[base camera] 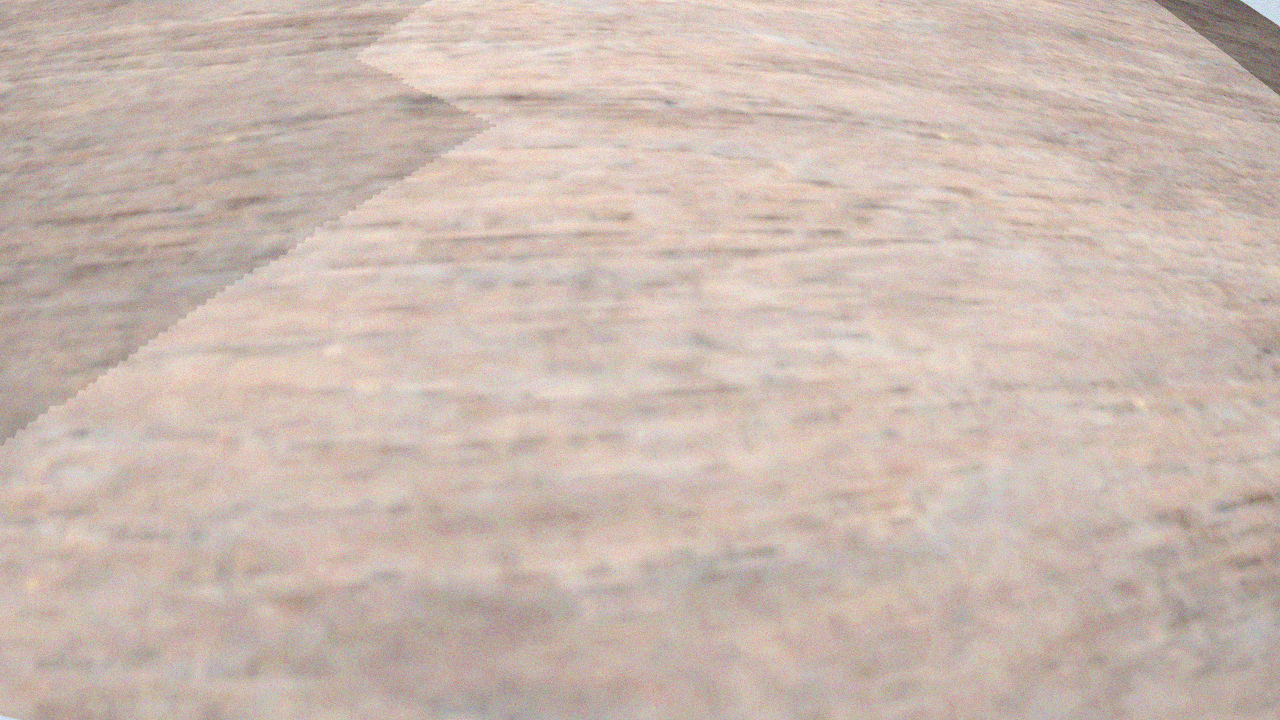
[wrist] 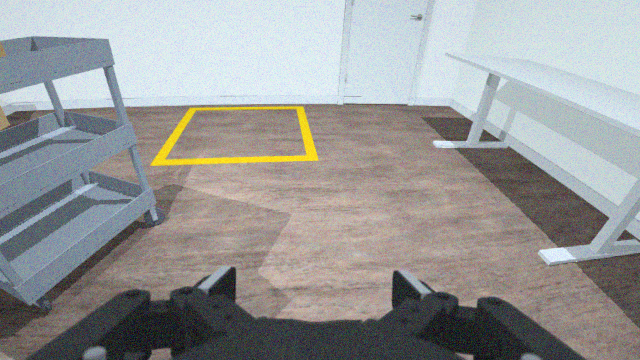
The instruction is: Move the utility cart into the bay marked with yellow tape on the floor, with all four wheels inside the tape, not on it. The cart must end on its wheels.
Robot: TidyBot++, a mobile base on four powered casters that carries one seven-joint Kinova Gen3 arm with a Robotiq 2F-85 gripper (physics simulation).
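Places are measured from the arm's base along level axes (x right, y ahead, z up), in millimetres.
Pixels of known places: gripper, fingertip midpoint: [wrist: 314, 287].
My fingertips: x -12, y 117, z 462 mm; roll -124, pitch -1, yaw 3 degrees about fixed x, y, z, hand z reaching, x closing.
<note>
Behind a point stands the place of what it marks.
The grey three-shelf utility cart [wrist: 75, 170] {y 776, x -875, z 73 mm} stands upright at the left of the wrist view, cut off by the left edge. Two of its wheels show, and both are outside the tape. The bay marked with yellow tape [wrist: 235, 161] {y 1703, x -617, z -398 mm} lies on the floor beyond the cart and to its right, near the far wall. My gripper [wrist: 314, 287] {y 117, x -12, z 462 mm} is open, with no thing between its fingers, and is to the right of the cart, apart from it. The cart, the tape and the gripper do not show in the base camera view.
A long white table [wrist: 555, 72] {y 1938, x 1494, z 322 mm} stands along the right wall, its feet [wrist: 562, 256] reaching onto the floor. A white door [wrist: 385, 55] {y 3173, x 559, z 131 mm} is in the far wall. A tan object [wrist: 2, 117] {y 1766, x -2466, z -170 mm} shows on the cart at the left edge. The base camera view shows wood floor [base camera: 626, 358] {y 424, x 23, z -398 mm} with shadows.
</note>
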